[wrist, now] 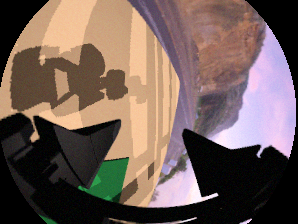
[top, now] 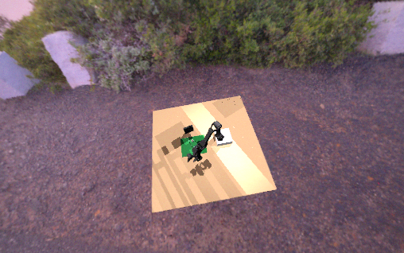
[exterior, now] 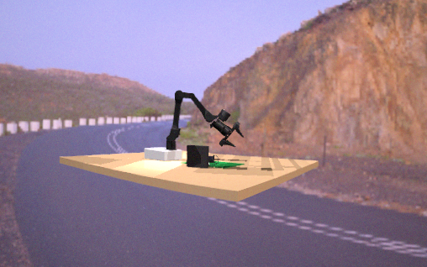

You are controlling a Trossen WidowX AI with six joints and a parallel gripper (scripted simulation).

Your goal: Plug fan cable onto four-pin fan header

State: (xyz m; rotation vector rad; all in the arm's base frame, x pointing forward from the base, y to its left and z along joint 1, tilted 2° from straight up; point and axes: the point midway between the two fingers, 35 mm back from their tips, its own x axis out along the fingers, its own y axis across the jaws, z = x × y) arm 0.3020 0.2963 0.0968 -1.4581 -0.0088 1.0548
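My gripper tip is 40 mm past the dark fan plug, 220 mm to the left of it and 110 mm above it. The rest, counted from my gripper tip: green board (250 mm to the right, 140 mm below); then black fan (70 mm ahead, 430 mm to the right, 70 mm below).
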